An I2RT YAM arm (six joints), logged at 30 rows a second.
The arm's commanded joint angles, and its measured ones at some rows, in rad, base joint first. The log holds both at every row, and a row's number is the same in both.
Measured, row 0:
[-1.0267 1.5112 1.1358 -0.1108 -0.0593 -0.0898]
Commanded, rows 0 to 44:
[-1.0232 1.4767 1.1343 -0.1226 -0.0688 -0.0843]
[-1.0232 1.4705 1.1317 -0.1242 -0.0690 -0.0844]
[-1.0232 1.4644 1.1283 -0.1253 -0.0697 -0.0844]
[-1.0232 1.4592 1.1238 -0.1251 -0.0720 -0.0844]
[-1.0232 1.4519 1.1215 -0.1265 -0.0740 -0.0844]
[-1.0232 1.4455 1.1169 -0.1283 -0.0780 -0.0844]
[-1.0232 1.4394 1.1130 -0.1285 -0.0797 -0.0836]
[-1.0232 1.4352 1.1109 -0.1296 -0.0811 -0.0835]
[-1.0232 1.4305 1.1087 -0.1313 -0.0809 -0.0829]
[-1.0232 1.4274 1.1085 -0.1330 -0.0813 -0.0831]
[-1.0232 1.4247 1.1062 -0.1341 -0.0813 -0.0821]
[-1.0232 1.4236 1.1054 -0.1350 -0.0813 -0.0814]
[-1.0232 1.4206 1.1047 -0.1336 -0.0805 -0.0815]
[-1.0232 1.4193 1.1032 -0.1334 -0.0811 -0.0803]
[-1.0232 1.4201 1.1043 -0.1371 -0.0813 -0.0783]
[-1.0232 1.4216 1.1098 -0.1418 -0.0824 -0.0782]
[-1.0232 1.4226 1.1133 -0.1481 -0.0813 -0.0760]
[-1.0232 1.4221 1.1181 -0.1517 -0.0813 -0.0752]
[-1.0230 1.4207 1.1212 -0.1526 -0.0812 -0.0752]
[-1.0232 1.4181 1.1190 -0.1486 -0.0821 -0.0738]
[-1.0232 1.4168 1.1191 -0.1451 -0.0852 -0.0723]
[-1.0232 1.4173 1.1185 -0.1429 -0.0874 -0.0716]
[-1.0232 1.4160 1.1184 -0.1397 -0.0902 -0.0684]
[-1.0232 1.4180 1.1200 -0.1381 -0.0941 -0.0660]
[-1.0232 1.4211 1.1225 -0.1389 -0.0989 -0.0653]
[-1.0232 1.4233 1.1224 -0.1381 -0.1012 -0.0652]
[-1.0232 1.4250 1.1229 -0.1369 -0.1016 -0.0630]
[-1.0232 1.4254 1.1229 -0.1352 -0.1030 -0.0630]
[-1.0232 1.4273 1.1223 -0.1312 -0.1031 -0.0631]
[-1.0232 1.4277 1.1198 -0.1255 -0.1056 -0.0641]
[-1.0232 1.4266 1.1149 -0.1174 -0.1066 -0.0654]
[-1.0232 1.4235 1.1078 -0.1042 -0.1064 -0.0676]
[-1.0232 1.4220 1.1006 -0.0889 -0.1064 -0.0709]
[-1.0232 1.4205 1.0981 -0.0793 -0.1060 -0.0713]
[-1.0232 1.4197 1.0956 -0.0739 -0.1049 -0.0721]
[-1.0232 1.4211 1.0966 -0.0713 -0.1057 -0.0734]
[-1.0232 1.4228 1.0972 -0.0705 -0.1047 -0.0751]
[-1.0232 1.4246 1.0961 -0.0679 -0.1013 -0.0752]
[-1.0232 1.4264 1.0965 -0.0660 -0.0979 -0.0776]
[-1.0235 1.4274 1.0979 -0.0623 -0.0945 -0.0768]
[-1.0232 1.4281 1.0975 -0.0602 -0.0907 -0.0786]
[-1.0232 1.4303 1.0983 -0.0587 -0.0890 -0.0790]
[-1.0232 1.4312 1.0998 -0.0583 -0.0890 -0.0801]
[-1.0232 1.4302 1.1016 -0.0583 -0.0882 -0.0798]
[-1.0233 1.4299 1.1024 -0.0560 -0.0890 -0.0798]
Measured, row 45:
[-1.0267 1.4475 1.1034 -0.0841 -0.0891 -0.0856]
